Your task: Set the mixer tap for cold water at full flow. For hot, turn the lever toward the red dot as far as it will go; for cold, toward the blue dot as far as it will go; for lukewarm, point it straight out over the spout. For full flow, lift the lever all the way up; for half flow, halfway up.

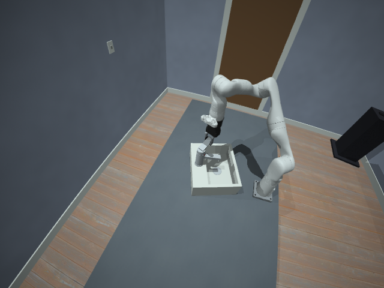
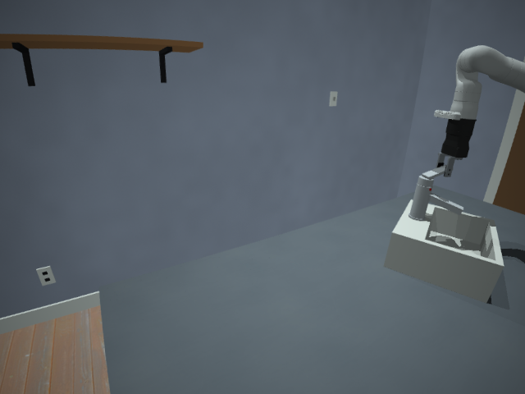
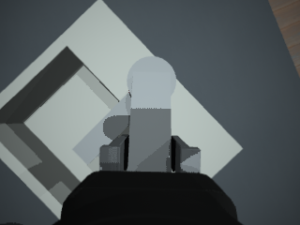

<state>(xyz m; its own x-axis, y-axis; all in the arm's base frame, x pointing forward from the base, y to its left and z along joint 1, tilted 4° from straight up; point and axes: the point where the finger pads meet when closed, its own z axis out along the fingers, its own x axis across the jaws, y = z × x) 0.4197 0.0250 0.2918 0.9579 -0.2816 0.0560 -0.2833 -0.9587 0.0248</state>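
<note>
Right now my hand is 2 cm to the right of the flat lever, 1 cm short of it and 1 cm above it. Also, from my hand: white basin 25 cm below, 9 cm behind; then grey mixer tap 6 cm below, 4 cm to the left.
</note>
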